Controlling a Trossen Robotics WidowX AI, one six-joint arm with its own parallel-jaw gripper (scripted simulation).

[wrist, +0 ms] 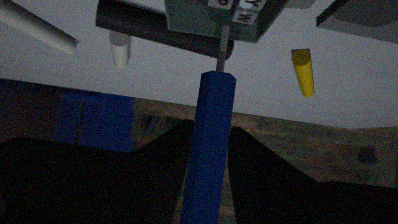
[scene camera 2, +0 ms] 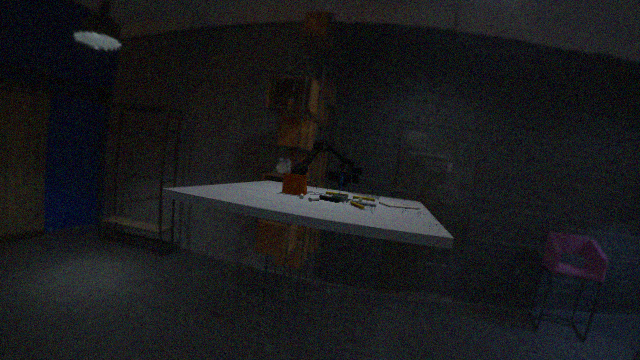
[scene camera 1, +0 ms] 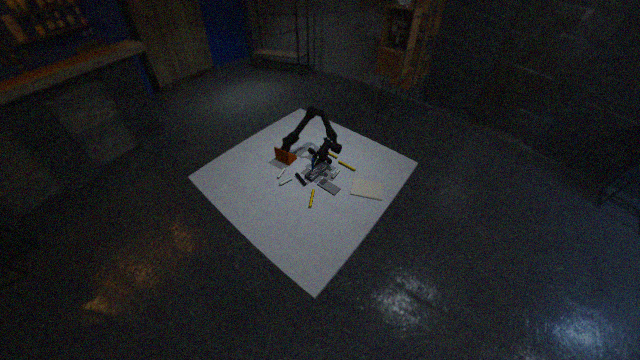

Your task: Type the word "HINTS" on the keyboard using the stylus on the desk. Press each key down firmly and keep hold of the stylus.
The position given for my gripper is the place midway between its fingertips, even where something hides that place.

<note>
In view: my gripper [wrist: 211,131] and a yellow cylinder [wrist: 301,59].
</note>
